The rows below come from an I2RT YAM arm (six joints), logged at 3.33 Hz.
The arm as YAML. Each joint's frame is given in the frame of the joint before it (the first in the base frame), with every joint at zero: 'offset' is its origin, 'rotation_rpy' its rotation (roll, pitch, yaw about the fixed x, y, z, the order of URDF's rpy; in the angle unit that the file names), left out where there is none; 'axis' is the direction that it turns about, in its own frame. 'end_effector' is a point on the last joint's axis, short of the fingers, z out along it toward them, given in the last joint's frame.
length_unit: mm
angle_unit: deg
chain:
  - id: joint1
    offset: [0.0, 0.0, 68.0]
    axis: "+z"
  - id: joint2
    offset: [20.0, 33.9, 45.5]
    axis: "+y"
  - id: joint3
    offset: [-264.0, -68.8, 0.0]
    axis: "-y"
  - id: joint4
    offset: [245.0, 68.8, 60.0]
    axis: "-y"
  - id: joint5
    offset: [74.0, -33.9, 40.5]
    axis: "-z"
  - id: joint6
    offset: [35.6, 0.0, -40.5]
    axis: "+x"
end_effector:
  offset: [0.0, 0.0, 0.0]
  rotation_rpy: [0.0, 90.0, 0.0]
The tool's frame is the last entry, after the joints.
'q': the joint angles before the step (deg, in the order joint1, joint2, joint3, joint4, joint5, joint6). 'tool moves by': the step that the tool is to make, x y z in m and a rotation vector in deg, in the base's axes. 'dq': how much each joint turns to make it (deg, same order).
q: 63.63 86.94 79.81 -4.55 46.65 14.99
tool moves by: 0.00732 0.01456 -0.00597 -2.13 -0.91 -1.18
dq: 0.09 3.53 2.01 1.61 1.60 -2.17
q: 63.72 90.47 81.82 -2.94 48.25 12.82
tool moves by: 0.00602 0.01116 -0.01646 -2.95 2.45 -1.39
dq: 0.00 3.20 1.46 -3.37 1.13 1.83
